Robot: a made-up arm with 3 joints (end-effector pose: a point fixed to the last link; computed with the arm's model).
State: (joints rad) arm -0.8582 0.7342 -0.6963
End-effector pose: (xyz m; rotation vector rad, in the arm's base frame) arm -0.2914 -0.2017 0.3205 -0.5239 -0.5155 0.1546
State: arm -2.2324 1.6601 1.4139
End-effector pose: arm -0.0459 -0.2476 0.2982 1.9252 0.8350 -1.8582
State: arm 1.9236 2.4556 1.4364
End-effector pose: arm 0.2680 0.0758 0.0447 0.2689 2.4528 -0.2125
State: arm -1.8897 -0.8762 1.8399
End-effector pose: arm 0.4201 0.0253 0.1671 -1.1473 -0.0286 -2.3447
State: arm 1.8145 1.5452 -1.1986
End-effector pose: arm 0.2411 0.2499 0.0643 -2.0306 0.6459 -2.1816
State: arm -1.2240 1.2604 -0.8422
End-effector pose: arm -0.2710 -0.2574 0.1830 -0.6490 -1.0884 0.3296
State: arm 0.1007 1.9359 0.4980
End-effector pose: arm -0.2759 0.2410 0.1826 -1.8585 0.5736 0.2642
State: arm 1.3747 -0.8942 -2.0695
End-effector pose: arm -0.2641 0.1275 0.3772 -1.1772 -0.4263 2.5813
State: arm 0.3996 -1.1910 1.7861
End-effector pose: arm -0.2633 -0.3291 0.0639 0.5892 -1.1375 1.2083
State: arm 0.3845 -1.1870 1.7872
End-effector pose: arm -0.2582 -0.3333 0.0652 0.5962 -1.1316 1.2233
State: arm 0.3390 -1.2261 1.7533
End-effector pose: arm -0.2464 -0.3416 0.0505 0.6622 -1.1442 1.2209
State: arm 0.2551 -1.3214 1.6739
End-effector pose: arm -0.2254 -0.3513 0.0156 0.8110 -1.1695 1.1927
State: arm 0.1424 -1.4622 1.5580
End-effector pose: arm -0.1982 -0.3545 -0.0327 1.0360 -1.1798 1.1382
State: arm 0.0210 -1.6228 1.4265
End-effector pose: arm -0.1726 -0.3459 -0.0818 1.2999 -1.1488 1.0644
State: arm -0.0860 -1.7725 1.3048
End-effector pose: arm -0.1560 -0.3295 -0.1204 1.5461 -1.0792 0.9860
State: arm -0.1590 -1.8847 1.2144
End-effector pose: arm -0.1499 -0.3133 -0.1442 1.7245 -1.0051 0.9196
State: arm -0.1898 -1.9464 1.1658
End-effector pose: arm -0.1507 -0.3025 -0.1554 1.8150 -0.9635 0.8770
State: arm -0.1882 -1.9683 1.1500
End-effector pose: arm -0.1548 -0.2966 -0.1590 1.8387 -0.9593 0.8551
